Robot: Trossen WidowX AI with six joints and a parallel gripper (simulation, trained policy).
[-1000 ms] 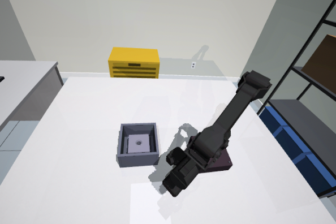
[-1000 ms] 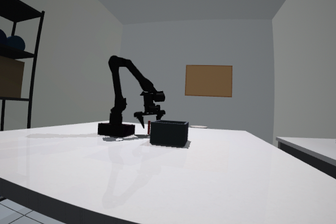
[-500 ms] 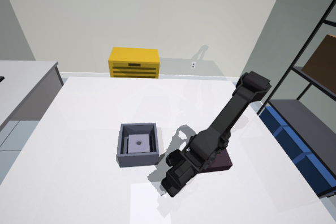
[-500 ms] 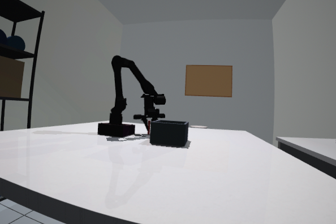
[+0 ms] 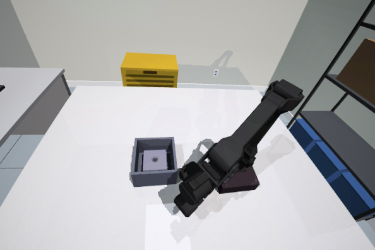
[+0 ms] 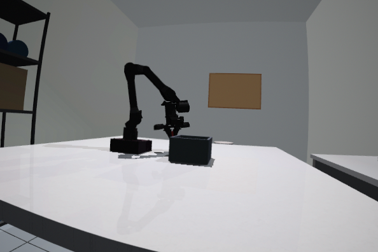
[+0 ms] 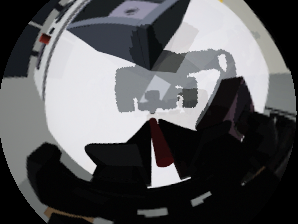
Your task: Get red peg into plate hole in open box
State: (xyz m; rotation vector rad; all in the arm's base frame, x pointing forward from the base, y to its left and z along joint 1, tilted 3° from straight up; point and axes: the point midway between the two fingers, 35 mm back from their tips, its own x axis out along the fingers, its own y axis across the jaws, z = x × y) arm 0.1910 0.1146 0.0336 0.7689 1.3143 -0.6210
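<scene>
Right now my gripper tip is 14 cm short of the plate and 15 cm to the left of it. From my gripper tip the other things lie so: red peg 1 cm behind, 1 cm to the left, 2 cm above; then grey box 14 cm ahead, 15 cm to the right, 2 cm below.
</scene>
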